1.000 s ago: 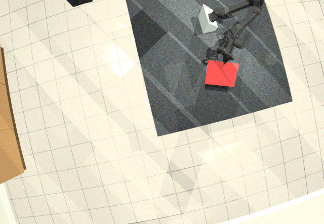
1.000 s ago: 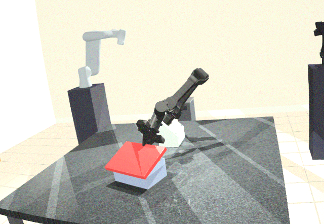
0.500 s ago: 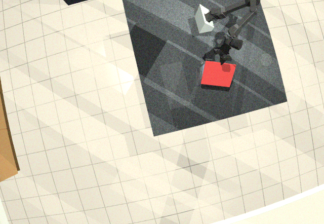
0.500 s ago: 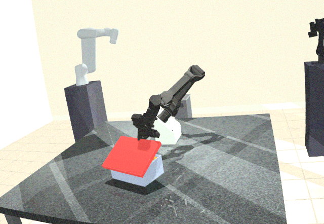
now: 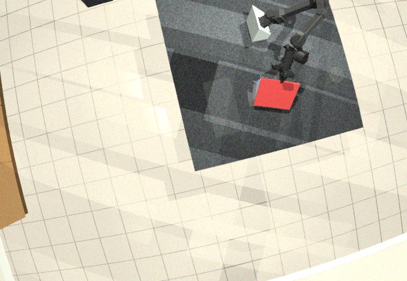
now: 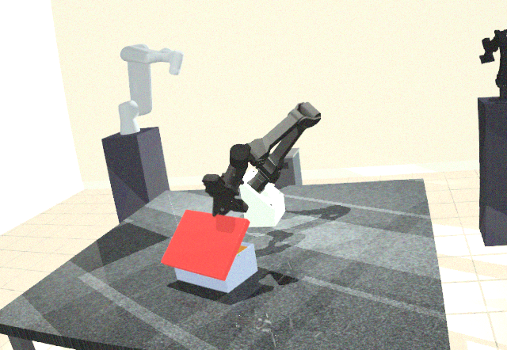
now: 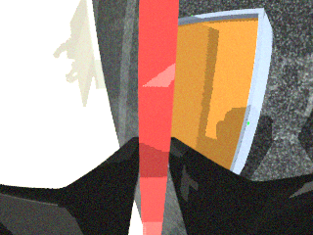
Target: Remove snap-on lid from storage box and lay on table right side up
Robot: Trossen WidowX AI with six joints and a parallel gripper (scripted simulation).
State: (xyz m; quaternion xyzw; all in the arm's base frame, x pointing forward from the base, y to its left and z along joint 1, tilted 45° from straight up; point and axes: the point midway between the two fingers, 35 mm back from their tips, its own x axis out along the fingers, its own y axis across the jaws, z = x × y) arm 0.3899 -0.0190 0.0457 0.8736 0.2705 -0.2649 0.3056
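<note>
Right now the red lid is 60 mm ahead of my gripper tip, 20 mm to the right of it and 50 mm below it. From my gripper tip the other things lie so: storage box: 40 mm ahead, 10 mm to the right, 130 mm below.
</note>
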